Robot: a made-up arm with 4 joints.
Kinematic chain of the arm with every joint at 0, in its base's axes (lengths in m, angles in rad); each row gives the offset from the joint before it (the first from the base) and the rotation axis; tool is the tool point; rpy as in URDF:
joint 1: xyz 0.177 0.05 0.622 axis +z
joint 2: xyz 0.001 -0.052 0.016 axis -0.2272 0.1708 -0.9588
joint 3: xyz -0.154 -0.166 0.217 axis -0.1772 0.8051 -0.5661
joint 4: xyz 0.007 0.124 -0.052 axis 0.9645 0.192 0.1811
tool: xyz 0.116 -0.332 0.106 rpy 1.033 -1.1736 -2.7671
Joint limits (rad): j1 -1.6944..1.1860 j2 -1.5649..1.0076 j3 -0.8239..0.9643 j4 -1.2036..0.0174
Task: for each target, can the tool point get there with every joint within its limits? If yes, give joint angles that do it. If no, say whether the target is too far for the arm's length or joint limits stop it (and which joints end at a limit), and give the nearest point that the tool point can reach.
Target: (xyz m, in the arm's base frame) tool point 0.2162 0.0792 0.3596
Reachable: no: joint limits stop it (at a limit: joint 2, joint 4) | nearest point 0.5492 0.3273 0.8110 | short by 0.613 m
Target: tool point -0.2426 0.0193 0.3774
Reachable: no: joint limits stop it (at a limit: joint 1, joint 3, joint 4) | nearest point -0.3253 -0.0708 0.8059 | short by 0.446 m
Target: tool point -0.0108 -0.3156 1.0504
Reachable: yes | joints -0.5863 -0.7542 -0.1900 -0.6916
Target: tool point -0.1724 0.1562 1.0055
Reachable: yes | joints -1.1839 0.6459 0.8027 -0.2006
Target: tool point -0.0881 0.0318 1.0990
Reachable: yes | joints -0.6367 0.8001 -0.5581 -0.3290
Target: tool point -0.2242 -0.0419 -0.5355
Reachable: no: too far | nearest point -0.2767 -0.1948 0.7894 | short by 1.335 m
